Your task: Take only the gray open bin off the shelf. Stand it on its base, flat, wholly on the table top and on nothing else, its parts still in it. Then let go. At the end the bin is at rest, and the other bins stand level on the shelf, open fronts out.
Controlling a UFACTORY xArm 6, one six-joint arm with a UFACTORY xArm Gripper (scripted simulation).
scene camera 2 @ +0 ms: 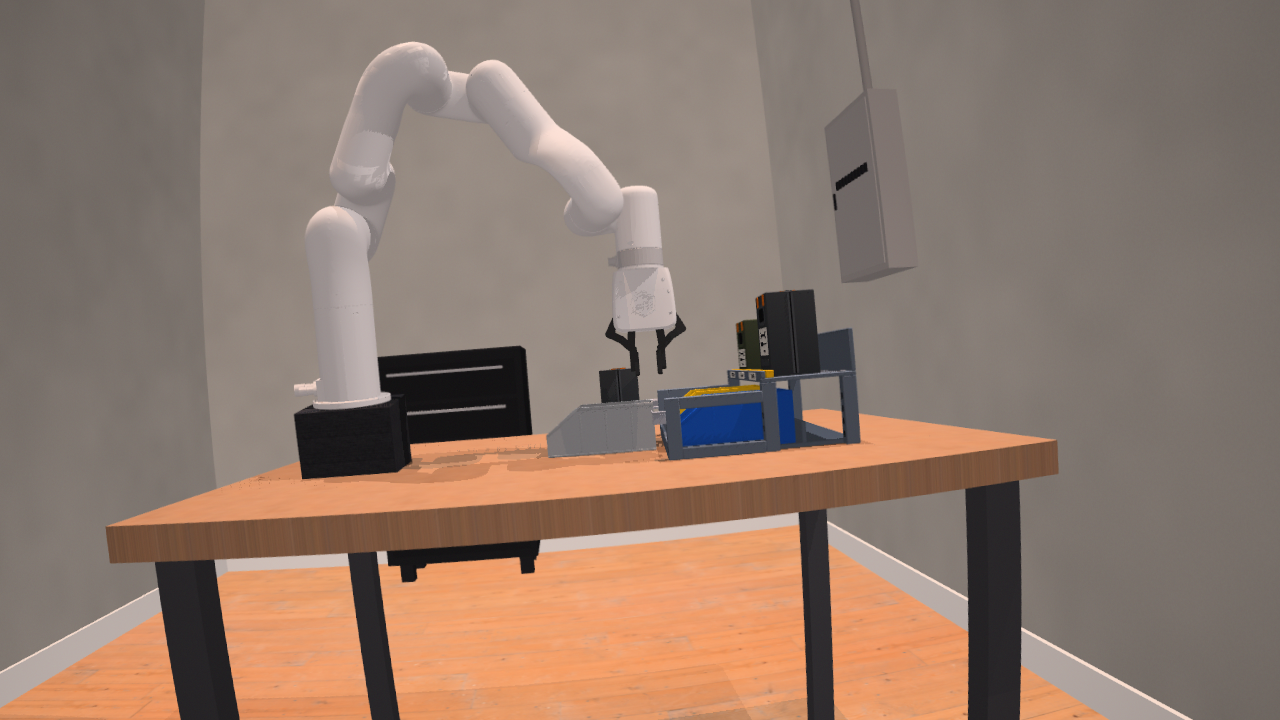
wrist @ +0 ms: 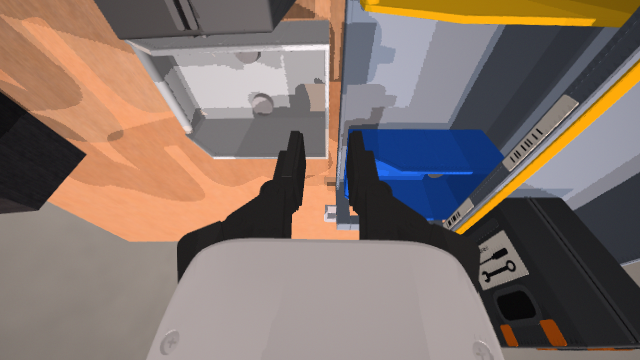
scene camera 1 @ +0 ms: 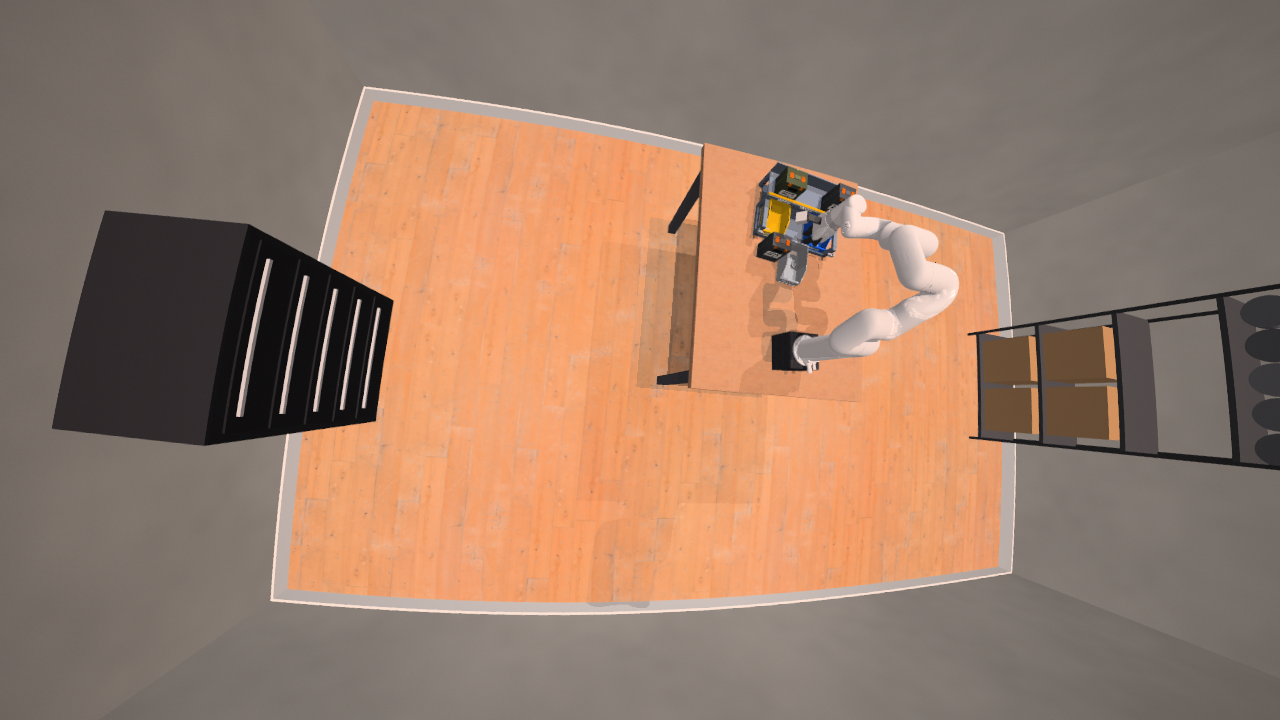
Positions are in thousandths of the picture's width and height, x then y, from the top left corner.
A gray open bin shows in scene camera 2 (482, 594), in the wrist view (329, 262) and in scene camera 1 (625, 353).
